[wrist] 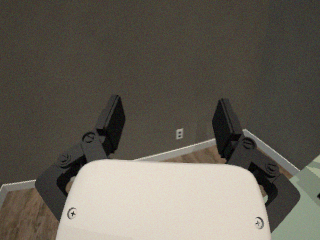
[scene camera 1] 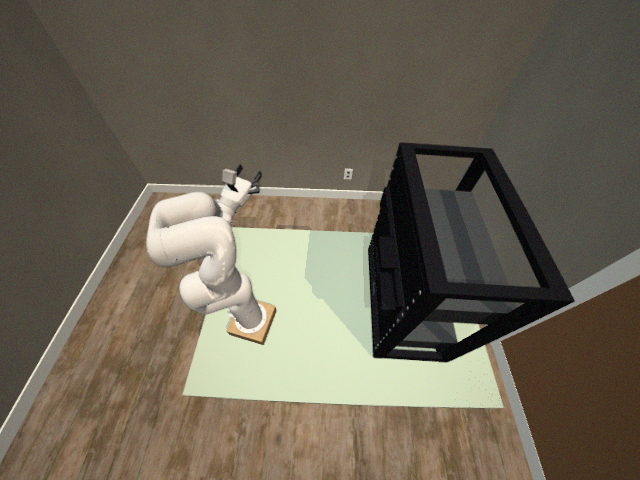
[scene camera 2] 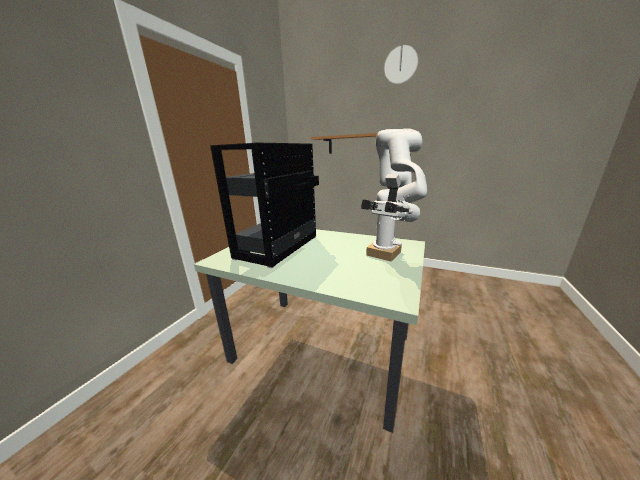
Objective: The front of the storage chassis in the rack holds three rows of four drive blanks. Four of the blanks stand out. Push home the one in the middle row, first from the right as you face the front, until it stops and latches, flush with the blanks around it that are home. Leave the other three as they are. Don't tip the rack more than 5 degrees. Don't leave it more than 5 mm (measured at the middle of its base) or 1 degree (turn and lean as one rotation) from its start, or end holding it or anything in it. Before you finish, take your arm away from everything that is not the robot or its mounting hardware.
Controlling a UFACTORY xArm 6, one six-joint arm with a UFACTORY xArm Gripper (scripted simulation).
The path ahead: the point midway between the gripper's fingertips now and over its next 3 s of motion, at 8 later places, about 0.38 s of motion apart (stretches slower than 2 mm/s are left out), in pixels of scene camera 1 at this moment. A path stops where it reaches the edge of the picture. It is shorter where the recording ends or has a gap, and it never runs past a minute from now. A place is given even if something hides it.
My gripper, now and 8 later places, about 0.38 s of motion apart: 250,169; 254,169; 263,169; 280,171; 303,178; 323,191; 336,209; 344,230; 345,250
